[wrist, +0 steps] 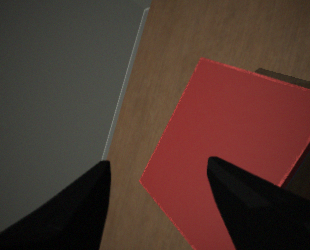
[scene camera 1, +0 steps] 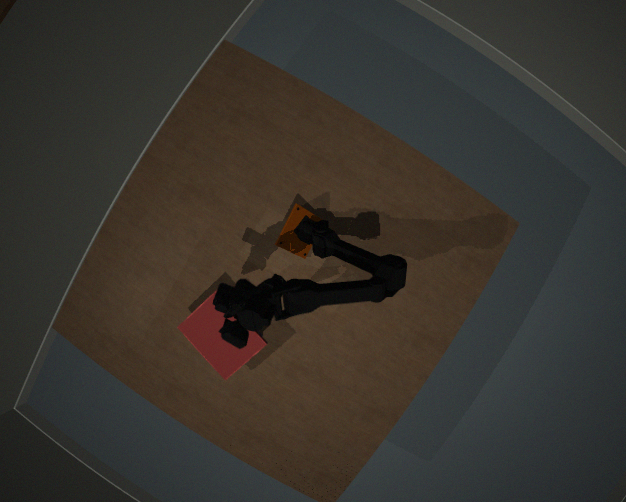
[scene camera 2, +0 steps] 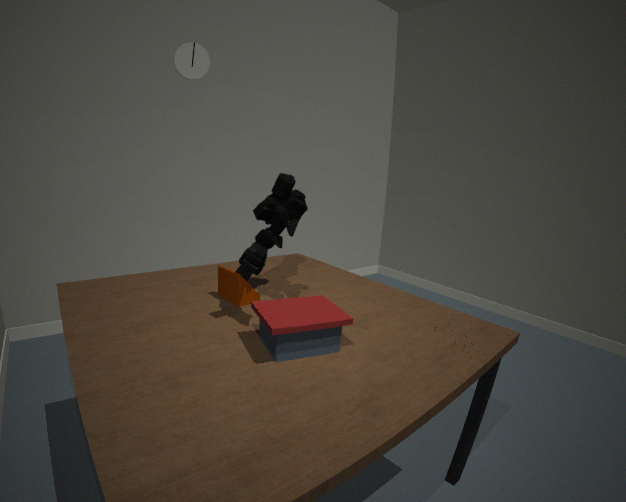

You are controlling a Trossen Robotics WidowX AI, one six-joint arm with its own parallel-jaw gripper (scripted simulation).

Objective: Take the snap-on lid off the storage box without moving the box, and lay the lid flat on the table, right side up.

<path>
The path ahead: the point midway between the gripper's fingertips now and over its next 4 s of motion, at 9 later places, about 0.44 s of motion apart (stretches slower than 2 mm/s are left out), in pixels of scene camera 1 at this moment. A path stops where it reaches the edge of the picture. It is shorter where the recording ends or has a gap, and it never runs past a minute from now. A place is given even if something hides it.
My gripper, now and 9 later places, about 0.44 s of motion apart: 222,324; 243,315; 247,312; 245,314; 241,317; 239,319; 238,320; 238,320; 238,320; 238,320
</path>
